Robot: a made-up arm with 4 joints.
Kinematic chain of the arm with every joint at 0, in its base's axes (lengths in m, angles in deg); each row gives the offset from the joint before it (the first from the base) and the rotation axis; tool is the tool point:
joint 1: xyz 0 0 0.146 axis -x
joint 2: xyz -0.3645 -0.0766 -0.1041 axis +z
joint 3: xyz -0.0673 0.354 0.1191 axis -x
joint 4: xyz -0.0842 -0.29 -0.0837 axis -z
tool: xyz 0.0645 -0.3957 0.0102
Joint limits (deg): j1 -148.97..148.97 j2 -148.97..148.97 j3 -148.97..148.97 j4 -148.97..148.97
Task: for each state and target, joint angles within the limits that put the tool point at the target. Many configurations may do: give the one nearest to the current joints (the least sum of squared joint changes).
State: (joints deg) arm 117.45 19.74 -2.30 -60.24
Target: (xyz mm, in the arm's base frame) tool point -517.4 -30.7 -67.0
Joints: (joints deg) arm 85.00 64.91 5.91 -111.14
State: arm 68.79 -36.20 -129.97 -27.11
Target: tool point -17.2 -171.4 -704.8
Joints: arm 77.95 -25.68 -142.13 -3.18
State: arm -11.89 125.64 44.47 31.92
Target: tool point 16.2 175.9 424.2
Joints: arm 38.22 148.97 34.38 31.65
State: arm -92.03 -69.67 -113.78 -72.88
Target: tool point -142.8 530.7 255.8
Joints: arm -116.03 -66.16 -64.65 -37.87
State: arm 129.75 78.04 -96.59 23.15
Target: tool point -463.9 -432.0 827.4
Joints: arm 109.80 117.76 -77.33 34.70
